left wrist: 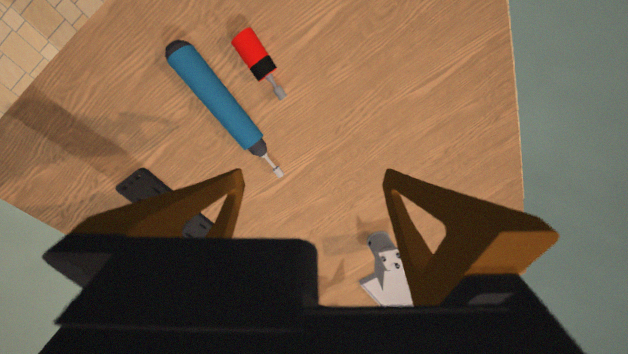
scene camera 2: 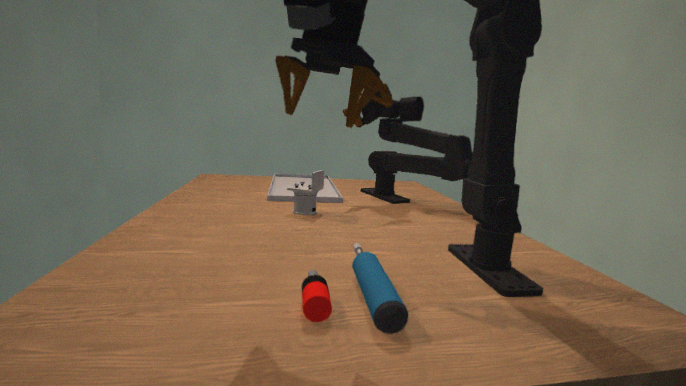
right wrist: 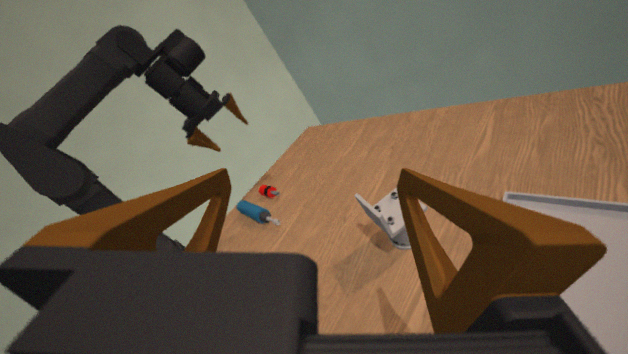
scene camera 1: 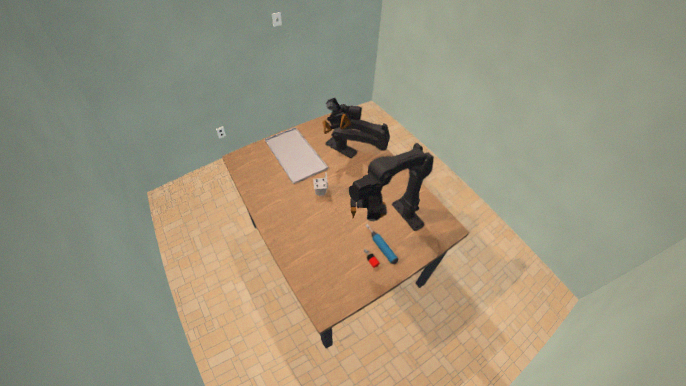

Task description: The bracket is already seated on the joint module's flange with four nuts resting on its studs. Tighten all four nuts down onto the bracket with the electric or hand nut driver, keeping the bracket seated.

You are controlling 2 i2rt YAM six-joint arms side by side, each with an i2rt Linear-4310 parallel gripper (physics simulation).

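Where they show: left gripper, fingertip midpoint: (left wrist: 313,176) (scene camera 2: 317,120) (right wrist: 233,137) (scene camera 1: 364,218); right gripper, fingertip midpoint: (right wrist: 314,178) (scene camera 1: 332,131); left arm's base at its link origin: (scene camera 2: 488,269) (scene camera 1: 407,214); right arm's base at its link origin: (scene camera 2: 383,196) (scene camera 1: 341,148).
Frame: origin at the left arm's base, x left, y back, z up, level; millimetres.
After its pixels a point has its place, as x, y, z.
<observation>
The light grey bracket (scene camera 1: 320,183) @[-359, -307, 66] (scene camera 2: 318,180) @[-341, -277, 88] (left wrist: 395,287) (right wrist: 373,214) @[-360, -269, 102] sits on the upright joint module (scene camera 1: 320,191) @[-335, -322, 35] (scene camera 2: 304,204) @[-331, -310, 27] (left wrist: 381,241) @[-332, -314, 31], with small dark nuts on top. The blue electric nut driver (scene camera 1: 384,247) @[103, -234, 39] (scene camera 2: 377,285) @[135, -235, 39] (left wrist: 215,97) @[109, -232, 40] (right wrist: 253,212) @[53, -219, 39] lies on the table, its socket tip toward the module. The short red hand nut driver (scene camera 1: 372,260) @[125, -316, 32] (scene camera 2: 316,299) @[150, -311, 29] (left wrist: 254,52) @[123, -312, 34] (right wrist: 268,191) @[93, -303, 28] lies beside it. My left gripper (scene camera 2: 320,120) @[20, -311, 234] (left wrist: 313,176) @[20, -311, 234] (right wrist: 233,137) @[20, -311, 234] is open and empty, above the table between drivers and module. My right gripper (right wrist: 314,178) @[-461, -175, 286] is open and empty, high near the tray.
A shallow grey tray (scene camera 1: 309,146) @[-696, -198, 4] (scene camera 2: 305,200) (right wrist: 565,199) @[-543, -409, 15] lies behind the module in scene camera 2. The left arm's base plate (scene camera 1: 408,215) @[21, -23, 36] (scene camera 2: 495,270) @[31, -7, 11] (left wrist: 142,185) @[75, -10, 10] stands near the blue driver. The right arm's base plate (scene camera 1: 341,148) @[-562, -53, 26] (scene camera 2: 385,195) @[-554, -42, 11] stands beside the tray.
</observation>
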